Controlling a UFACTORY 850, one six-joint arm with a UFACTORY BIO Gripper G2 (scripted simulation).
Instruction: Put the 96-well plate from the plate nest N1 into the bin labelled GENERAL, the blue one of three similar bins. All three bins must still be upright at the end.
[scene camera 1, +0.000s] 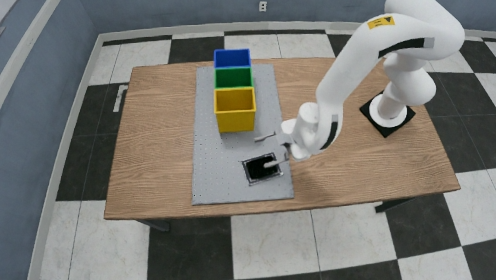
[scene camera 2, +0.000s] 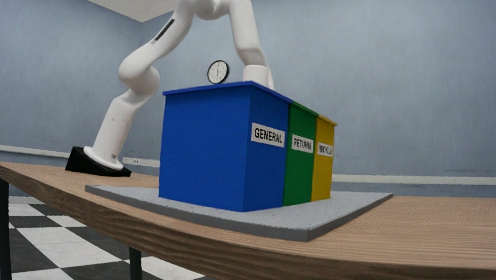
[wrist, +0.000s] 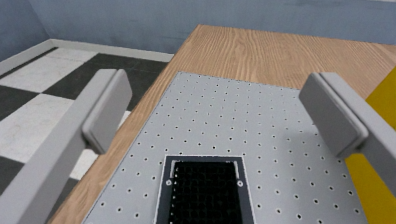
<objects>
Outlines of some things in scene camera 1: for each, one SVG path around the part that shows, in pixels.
A yellow bin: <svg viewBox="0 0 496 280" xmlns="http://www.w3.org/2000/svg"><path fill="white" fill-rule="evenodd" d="M254 87L214 90L214 114L216 114L219 133L254 131L256 112Z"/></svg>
A green bin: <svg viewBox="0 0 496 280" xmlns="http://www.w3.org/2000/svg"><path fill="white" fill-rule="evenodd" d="M252 68L214 69L214 90L253 88Z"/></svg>
</objects>
